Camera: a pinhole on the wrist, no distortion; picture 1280 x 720 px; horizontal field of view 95.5 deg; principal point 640.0 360.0 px. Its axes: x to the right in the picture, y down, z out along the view. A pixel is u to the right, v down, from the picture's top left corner.
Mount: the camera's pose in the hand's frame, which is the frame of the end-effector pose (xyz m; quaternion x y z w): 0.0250 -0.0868 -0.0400 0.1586 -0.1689 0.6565 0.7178
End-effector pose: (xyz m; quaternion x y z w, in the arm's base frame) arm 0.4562 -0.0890 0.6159 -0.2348 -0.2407 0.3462 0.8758
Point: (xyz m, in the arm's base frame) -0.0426 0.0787 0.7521
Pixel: outside the picture
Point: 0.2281 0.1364 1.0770
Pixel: 1053 241
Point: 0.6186 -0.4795 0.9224
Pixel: outside the picture
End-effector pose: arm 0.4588 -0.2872 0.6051 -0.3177 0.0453 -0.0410 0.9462
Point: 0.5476 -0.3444 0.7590
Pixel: 742 102
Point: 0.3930 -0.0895 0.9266
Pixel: 999 589
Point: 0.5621 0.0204 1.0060
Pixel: 1071 348
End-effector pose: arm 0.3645 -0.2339 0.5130 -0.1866 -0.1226 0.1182 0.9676
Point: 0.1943 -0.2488 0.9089
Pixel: 841 514
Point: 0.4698 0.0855 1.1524
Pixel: 1086 79
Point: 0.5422 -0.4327 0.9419
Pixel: 486 80
